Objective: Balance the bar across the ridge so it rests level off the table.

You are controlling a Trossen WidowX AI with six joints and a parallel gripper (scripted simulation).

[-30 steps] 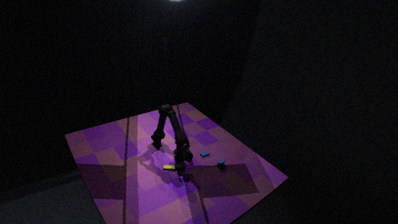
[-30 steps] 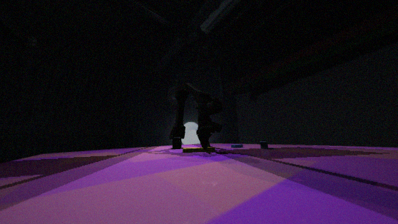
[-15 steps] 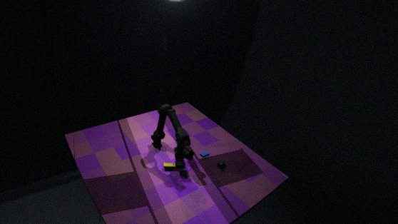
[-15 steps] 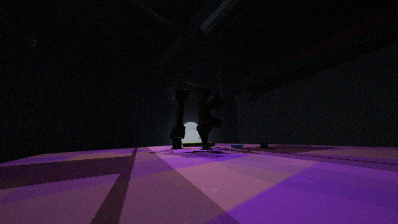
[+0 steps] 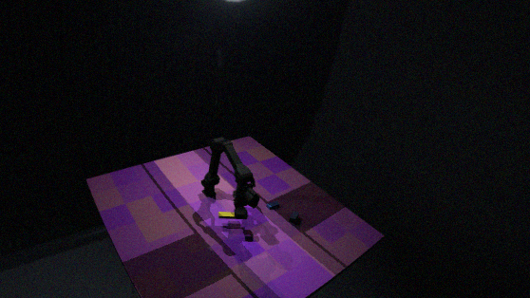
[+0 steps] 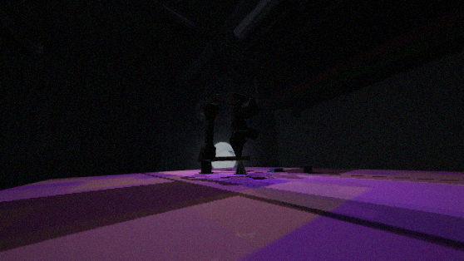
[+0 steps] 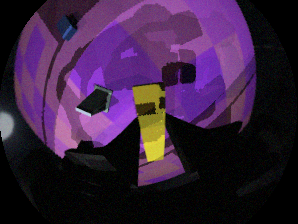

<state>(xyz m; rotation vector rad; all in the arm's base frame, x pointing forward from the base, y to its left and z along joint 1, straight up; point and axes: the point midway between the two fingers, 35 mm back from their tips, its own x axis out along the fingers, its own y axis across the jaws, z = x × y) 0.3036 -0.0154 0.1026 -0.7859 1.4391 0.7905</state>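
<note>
Now: the ridge 70 mm to the left of my gripper tip, 70 mm behind it and 40 mm below it. Round my gripper tip: yellow bar (20 mm to the right, 20 mm behind).
</note>
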